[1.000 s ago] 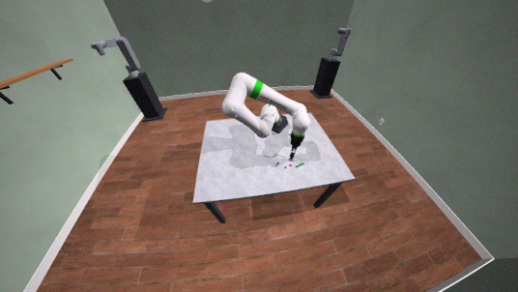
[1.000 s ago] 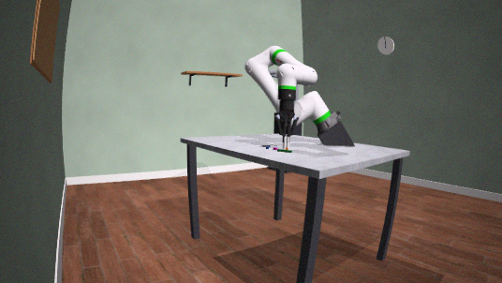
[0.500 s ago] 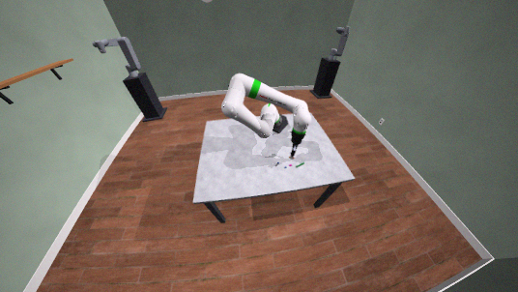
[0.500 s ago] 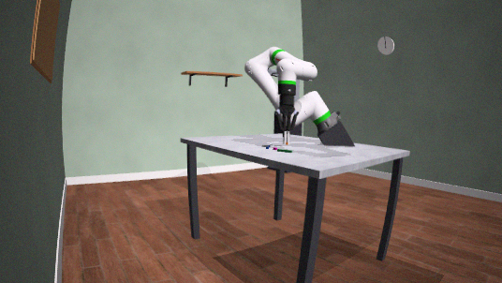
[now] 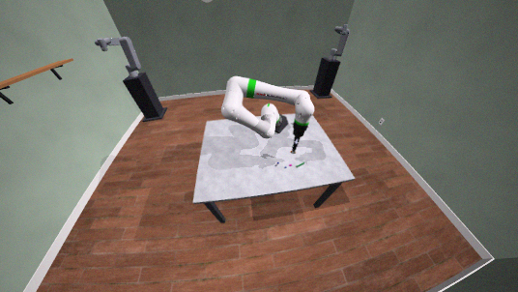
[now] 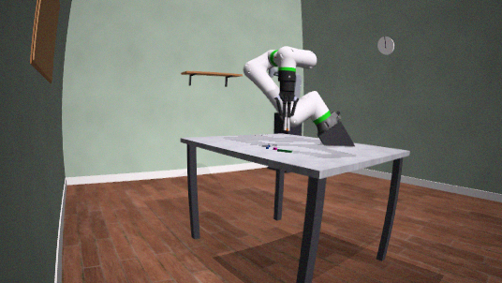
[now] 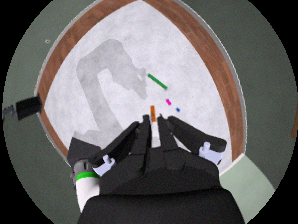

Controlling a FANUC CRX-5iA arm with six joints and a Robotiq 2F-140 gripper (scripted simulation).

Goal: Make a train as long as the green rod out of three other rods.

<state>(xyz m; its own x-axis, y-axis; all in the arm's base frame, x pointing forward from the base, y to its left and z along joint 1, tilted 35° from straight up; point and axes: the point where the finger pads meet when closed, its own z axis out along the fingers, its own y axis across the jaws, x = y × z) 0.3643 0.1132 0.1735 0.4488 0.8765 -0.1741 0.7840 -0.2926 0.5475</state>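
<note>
Now: the grey rod 2 cm ahead of my hand, 13 cm to the right of it and 13 cm below it. Round my hand: orange rod: 3 cm below; then green rod: 7 cm ahead, 6 cm to the left, 13 cm below; then magenta rod: 5 cm ahead, 2 cm to the right, 13 cm below.
</note>
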